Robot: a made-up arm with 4 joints.
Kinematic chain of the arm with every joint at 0, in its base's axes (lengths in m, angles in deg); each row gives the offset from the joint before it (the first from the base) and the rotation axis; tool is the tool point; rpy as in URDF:
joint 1: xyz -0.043 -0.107 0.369 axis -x
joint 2: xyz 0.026 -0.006 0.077 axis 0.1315 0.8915 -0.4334
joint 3: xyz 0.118 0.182 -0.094 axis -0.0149 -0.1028 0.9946
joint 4: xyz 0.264 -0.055 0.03 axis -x
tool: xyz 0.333 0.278 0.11 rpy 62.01 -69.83 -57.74
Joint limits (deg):
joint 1: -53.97..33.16
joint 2: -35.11..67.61
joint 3: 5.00..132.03
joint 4: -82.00..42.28
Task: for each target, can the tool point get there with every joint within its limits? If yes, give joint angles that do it. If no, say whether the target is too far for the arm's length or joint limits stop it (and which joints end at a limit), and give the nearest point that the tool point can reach.
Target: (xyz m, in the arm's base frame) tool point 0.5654 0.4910 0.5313
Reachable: yes | joints 11.00 9.92 45.55 -55.46
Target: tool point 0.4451 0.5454 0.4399
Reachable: yes | joints 10.30 52.37 86.86 -36.74
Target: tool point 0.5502 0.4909 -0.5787
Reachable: no: too far | nearest point 0.3918 0.2943 -0.2303 | short by 0.430 m
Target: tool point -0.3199 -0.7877 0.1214
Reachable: no: joint limits stop it (at a limit: joint 1, joint 2, joint 3) | nearest point -0.4300 -0.0162 -0.0867 | short by 0.807 m
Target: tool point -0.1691 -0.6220 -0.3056
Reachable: no: joint limits stop it (at a limit: joint 1, joint 2, joint 3, joint 4) | nearest point 0.3414 -0.2769 -0.3027 | short by 0.616 m
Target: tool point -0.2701 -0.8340 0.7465
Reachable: no: joint limits stop it (at a limit: joint 1, joint 3) | nearest point -0.1509 -0.1373 1.0526 | short by 0.770 m
